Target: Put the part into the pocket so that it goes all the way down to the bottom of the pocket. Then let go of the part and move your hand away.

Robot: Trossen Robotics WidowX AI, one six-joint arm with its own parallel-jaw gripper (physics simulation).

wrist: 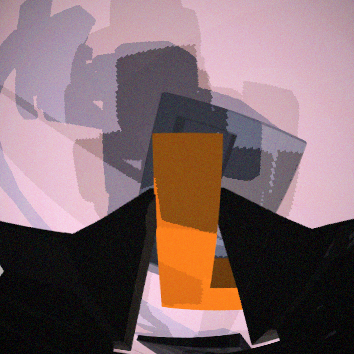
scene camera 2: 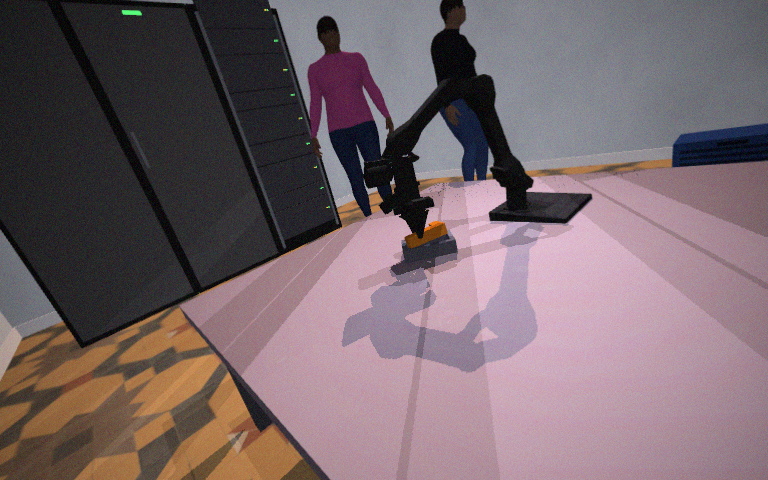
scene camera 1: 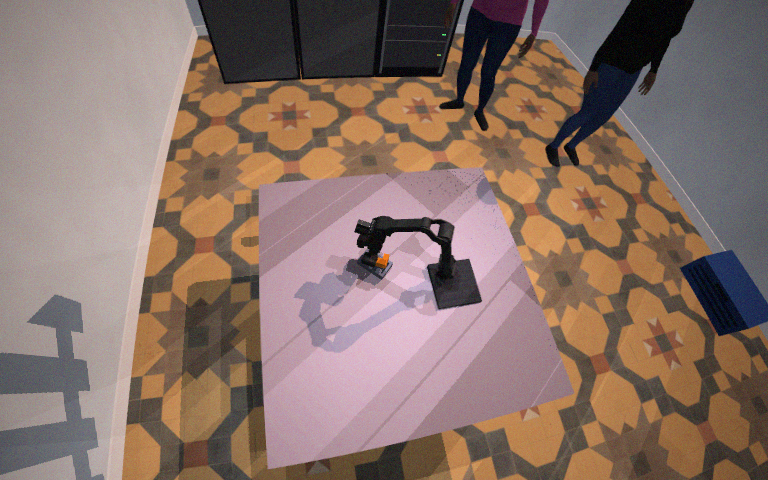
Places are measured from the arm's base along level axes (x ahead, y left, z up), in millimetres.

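Pixels of known places: gripper, fingertip midpoint: (wrist: 186,195) (scene camera 2: 418,238); arm's base, link origin: (scene camera 2: 516,206) (scene camera 1: 444,273).
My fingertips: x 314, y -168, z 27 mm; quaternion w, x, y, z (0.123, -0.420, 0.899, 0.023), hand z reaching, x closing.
For each thing: its middle in the pictures, then the offset to it from my fingertips. Level surfaces: height alone.
- orange L-shaped part, body centre: (wrist: 213,232) (scene camera 2: 424,234) (scene camera 1: 376,258) dz +0, dx -27, dy +1 mm
- grey block with the pocket, body centre: (wrist: 203,207) (scene camera 2: 428,245) (scene camera 1: 375,263) dz -32, dx -22, dy +9 mm
- pink table top, surface height: dz -50 mm
An orange L-shaped part (scene camera 1: 382,260) (scene camera 2: 427,234) (wrist: 187,185) is between the fingers of my gripper (scene camera 2: 420,233) (wrist: 186,195), which is shut on it. The grey block with the pocket (scene camera 1: 376,272) (scene camera 2: 436,249) (wrist: 290,145) lies on the table under the part. In scene camera 2 the part is tilted, one end higher than the other, and most of it stands above the block's rim. In the wrist view the part is turned relative to the block, and it covers much of the pocket. The part's lower edge and the pocket's bottom are hidden.
The pink table top (scene camera 1: 351,384) (scene camera 2: 594,339) bears the block and the arm's dark base plate (scene camera 1: 455,285) (scene camera 2: 540,207). Shadows of the arm fall around the block. Dark cabinets, two people and a blue box (scene camera 1: 727,291) (scene camera 2: 722,146) stand beyond the table.
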